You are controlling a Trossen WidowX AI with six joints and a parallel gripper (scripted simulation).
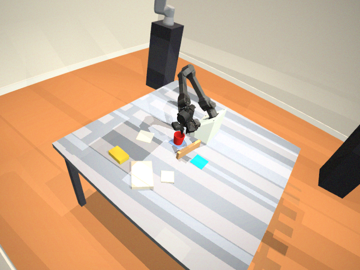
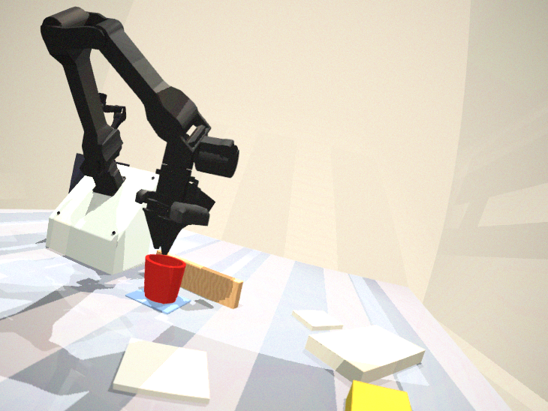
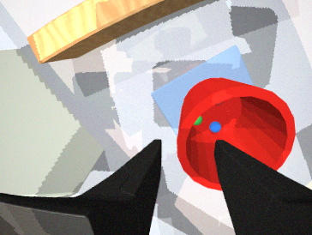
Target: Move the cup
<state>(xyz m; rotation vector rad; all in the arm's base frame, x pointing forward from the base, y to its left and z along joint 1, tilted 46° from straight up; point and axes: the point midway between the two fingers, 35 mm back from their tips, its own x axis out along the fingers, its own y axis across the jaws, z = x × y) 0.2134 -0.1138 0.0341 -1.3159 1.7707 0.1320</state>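
My gripper tip is now 40 mm above the red cup, 20 mm to the left of it and 20 mm short of it. Round my gripper tip: green marble 60 mm below, 20 mm to the right; then blue marble 60 mm below, 30 mm to the right, 20 mm ahead; then light blue pad 90 mm below, 20 mm to the right, 20 mm ahead.
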